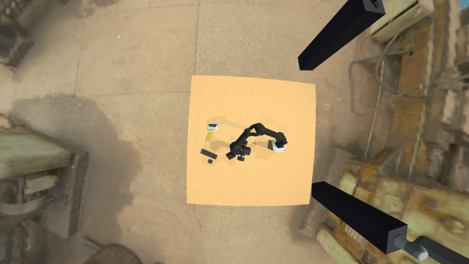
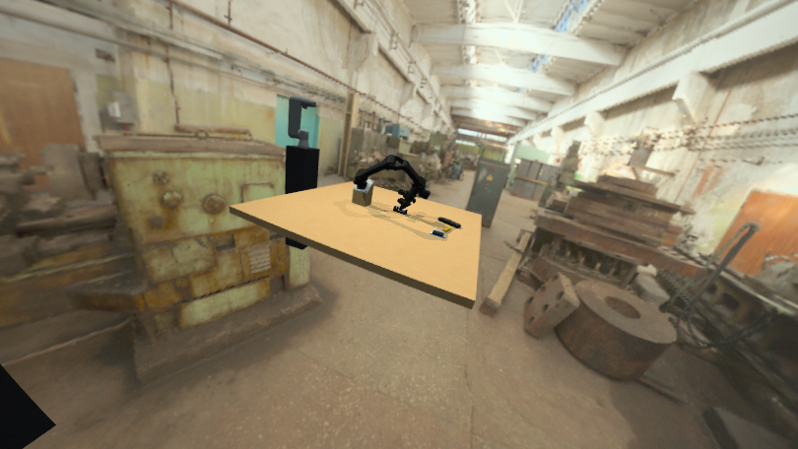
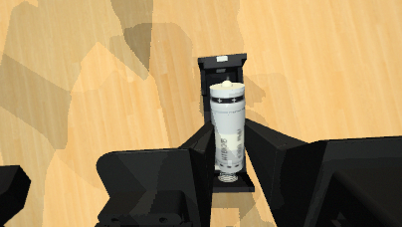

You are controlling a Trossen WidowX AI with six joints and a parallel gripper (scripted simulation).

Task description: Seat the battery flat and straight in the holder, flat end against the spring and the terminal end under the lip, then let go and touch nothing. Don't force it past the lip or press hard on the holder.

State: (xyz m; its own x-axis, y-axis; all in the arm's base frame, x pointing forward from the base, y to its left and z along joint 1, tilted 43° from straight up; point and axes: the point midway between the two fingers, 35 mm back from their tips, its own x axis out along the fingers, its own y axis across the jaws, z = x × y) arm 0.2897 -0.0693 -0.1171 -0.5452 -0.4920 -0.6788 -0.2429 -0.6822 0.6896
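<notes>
Right now my gripper tip is 10 mm below the battery. The rest, counted from my gripper tip: yellow screwdriver: 350 mm ahead, 110 mm to the right, 10 mm below; black battery door: 340 mm ahead, 90 mm to the left, 20 mm below; black remote control: 350 mm ahead, 20 mm to the left.
</notes>
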